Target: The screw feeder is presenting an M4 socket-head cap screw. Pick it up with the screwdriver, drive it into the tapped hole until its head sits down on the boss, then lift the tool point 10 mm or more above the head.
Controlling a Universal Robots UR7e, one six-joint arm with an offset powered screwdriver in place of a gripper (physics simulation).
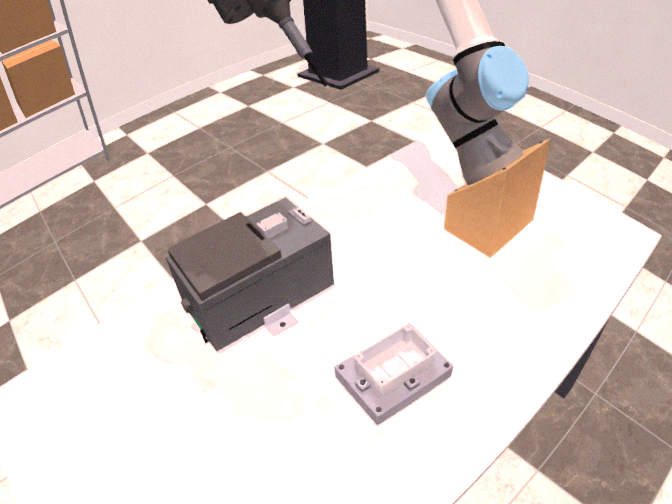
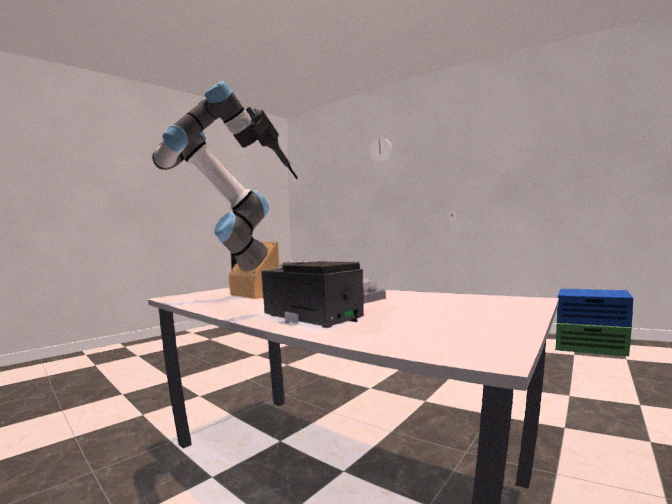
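The screwdriver (image 1: 326, 85) (image 2: 296, 177) is tilted, its tip high above the table and well apart from the feeder and the part. The tip is too small to tell whether a screw is on it. The dark screw feeder (image 1: 260, 292) (image 2: 295, 292) stands on the table. A small light outlet block (image 1: 301, 215) with dark details sits on its top; a screw cannot be made out there. A light open housing (image 1: 386, 375) sits on a grey base plate (image 1: 390, 407) (image 2: 375, 296). Two small bosses (image 1: 362, 384) (image 1: 412, 383) with dark holes stand beside the housing; which hole is tapped cannot be told.
An orange-brown angled block (image 1: 496, 208) (image 2: 246, 284) stands near the arm's base. The white table (image 1: 303, 455) (image 2: 450, 330) carries all of these. A shelf rack (image 1: 86, 111) with boxes, a dark column (image 1: 335, 37), and blue (image 2: 595, 308) and green (image 2: 593, 340) crates stand beyond the table.
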